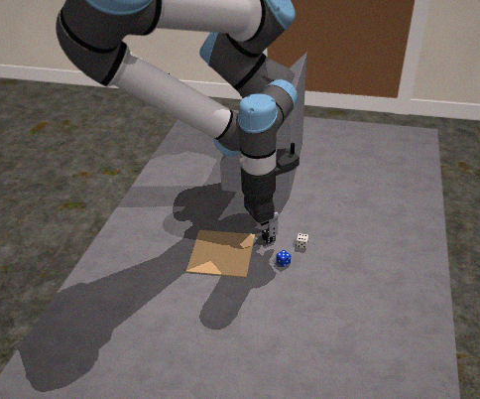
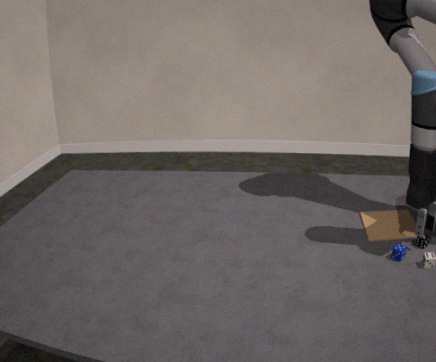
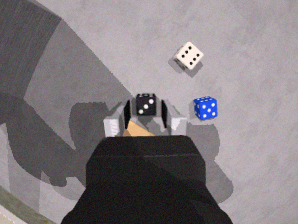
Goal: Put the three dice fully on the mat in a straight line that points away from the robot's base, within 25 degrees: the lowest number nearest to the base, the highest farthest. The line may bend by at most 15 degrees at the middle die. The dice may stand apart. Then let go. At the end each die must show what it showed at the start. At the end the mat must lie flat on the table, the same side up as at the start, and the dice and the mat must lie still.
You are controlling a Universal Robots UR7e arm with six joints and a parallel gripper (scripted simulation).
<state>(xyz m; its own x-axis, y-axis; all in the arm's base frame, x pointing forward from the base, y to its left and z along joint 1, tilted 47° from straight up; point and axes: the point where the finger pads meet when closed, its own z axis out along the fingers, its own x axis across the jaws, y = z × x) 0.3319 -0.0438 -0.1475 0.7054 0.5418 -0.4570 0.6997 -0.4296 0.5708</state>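
Right now the black die is 40 mm below my hand. The rest, counted from my hand: white die: 10 mm behind, 80 mm to the left, 40 mm below; tan mat: 80 mm ahead, 90 mm to the right, 50 mm below; blue die: 60 mm ahead, 50 mm to the left, 40 mm below.
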